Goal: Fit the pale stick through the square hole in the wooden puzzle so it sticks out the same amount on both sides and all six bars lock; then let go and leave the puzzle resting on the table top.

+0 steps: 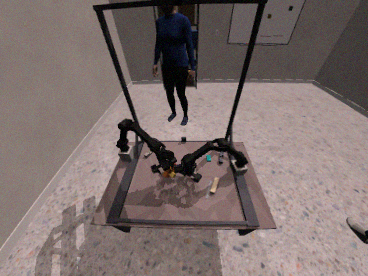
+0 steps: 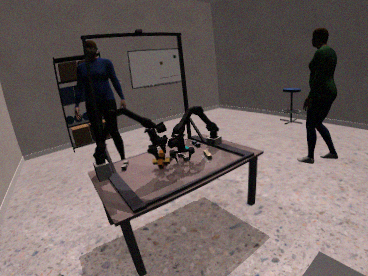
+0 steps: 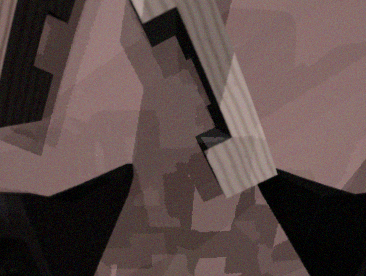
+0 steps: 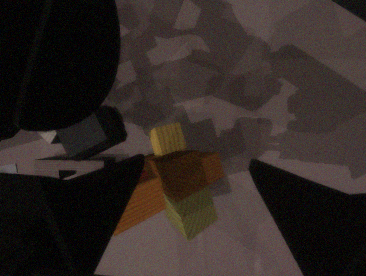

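Pixels of known places: left gripper, between the fingertips: (image 1: 190, 178) (image 2: 183, 161) (image 3: 194, 169); right gripper, between the fingertips: (image 1: 167, 172) (image 2: 162, 156) (image 4: 196, 161); left arm's base, origin of its link: (image 1: 239, 164) (image 2: 213, 137); right arm's base, origin of its link: (image 1: 125, 149) (image 2: 100, 162).
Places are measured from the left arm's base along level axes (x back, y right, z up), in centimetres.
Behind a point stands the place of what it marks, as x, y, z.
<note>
The wooden puzzle (image 1: 170, 173) @(-56.6, 0.7, 0.9) (image 2: 161, 160) (image 4: 182, 178) @(-58.2, 2.1, 4.8), a cross of orange, brown and yellow-green bars, rests on the table (image 1: 183, 208) @(-50.1, -23.6, -6.8) near its middle. My right gripper (image 1: 164, 167) @(-58.8, 0.7, 3.8) (image 2: 156, 150) (image 4: 196, 161) @(-58.8, 0.7, 3.8) is open and hangs low over the puzzle, its fingers on either side of it and apart from it. The pale stick (image 1: 214, 185) @(-24.8, -12.2, -3.7) (image 2: 207, 154) @(-26.5, -13.4, -3.9) lies flat on the table to the right, away from both grippers. My left gripper (image 1: 191, 174) @(-41.6, -1.8, -6.7) (image 2: 181, 156) @(-41.6, -1.8, -6.7) (image 3: 194, 169) @(-41.6, -1.8, -6.7) is open just right of the puzzle, above a grey notched bar (image 3: 234, 123) (image 4: 72, 167) lying on the table.
A teal block (image 1: 208, 157) @(-21.5, 15.1, -5.3) and a dark block (image 1: 220, 158) @(-11.2, 12.1, -5.2) lie at the back right. A small grey piece (image 1: 148, 154) @(-76.0, 27.2, -4.5) (image 2: 125, 165) @(-76.0, 27.5, -4.1) lies at the back left. The black gantry frame (image 1: 246, 68) @(1.3, 30.5, 64.0) stands over the table's far edge. A person (image 1: 174, 55) stands behind the table.
</note>
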